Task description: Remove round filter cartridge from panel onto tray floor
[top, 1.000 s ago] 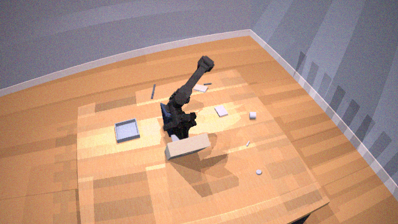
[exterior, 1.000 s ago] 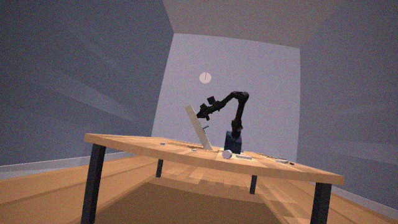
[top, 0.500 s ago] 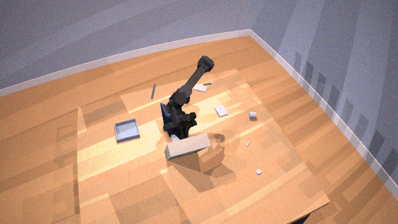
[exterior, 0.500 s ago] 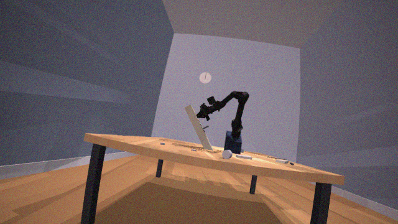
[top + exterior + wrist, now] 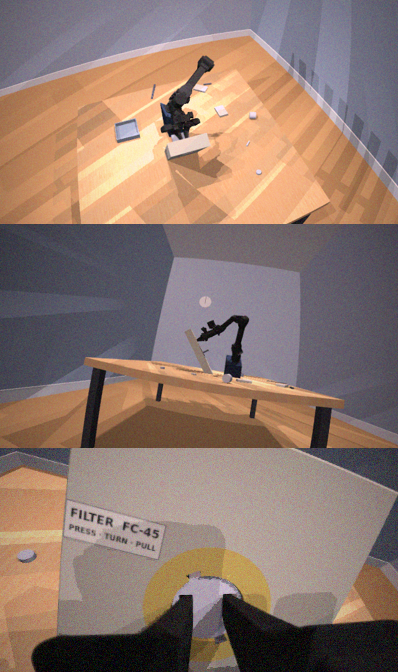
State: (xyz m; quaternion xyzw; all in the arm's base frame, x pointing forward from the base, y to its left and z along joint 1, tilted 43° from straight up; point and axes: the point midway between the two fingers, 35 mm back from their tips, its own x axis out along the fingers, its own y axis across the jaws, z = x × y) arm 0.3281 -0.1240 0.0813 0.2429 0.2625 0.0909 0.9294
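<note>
My gripper tip is now 10 mm short of the filter cartridge and 10 mm above it. Round my gripper tip: grey service panel (80 mm below, 40 mm behind); small stick (390 mm to the left, 250 mm below, 30 mm behind); blue-rimmed tray (450 mm behind, 250 mm below, 240 mm to the right).
</note>
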